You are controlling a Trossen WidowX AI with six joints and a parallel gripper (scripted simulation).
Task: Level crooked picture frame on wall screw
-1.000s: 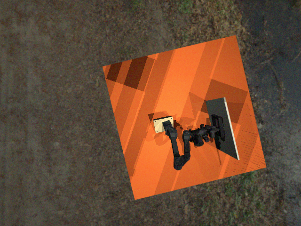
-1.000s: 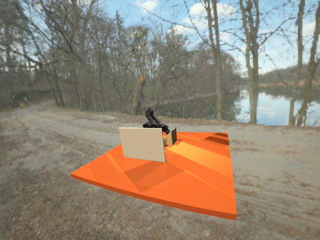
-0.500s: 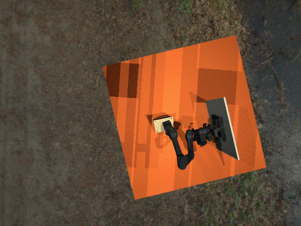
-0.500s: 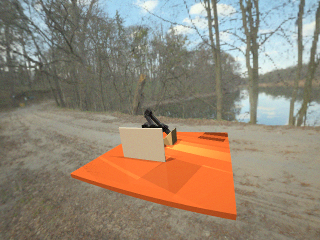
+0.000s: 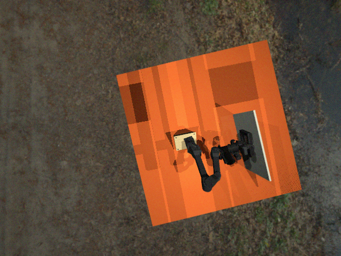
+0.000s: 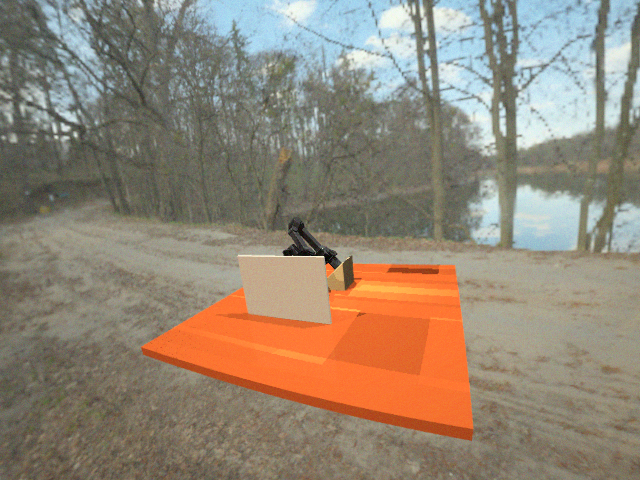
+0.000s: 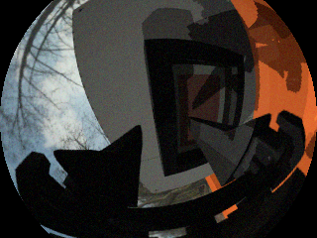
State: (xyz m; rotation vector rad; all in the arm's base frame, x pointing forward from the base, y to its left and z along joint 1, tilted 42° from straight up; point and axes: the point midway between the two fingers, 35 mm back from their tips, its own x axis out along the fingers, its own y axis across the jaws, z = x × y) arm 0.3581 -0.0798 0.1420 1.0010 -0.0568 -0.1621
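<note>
My gripper tip is now 10 mm short of the picture frame, 10 mm to the right of it and 50 mm above it. Round my gripper tip: wall panel 20 mm ahead, 10 mm to the right, 70 mm below.
</note>
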